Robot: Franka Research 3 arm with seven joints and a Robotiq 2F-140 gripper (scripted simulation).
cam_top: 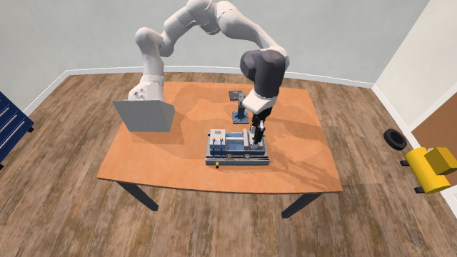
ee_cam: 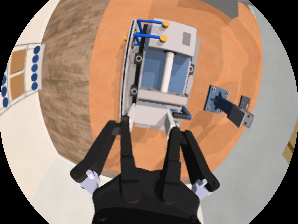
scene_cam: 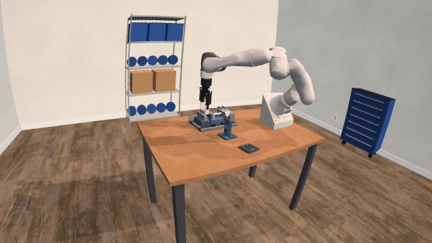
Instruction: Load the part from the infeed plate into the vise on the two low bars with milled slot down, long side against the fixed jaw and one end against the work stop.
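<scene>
The part lies 30 mm below my hand. From my hand the other things lie so: fixed jaw 40 mm below, 30 mm ahead, 20 mm to the left; air cylinder 170 mm behind, 40 mm below, 10 mm to the left; vise 80 mm below, 70 mm behind, 10 mm to the left.
</scene>
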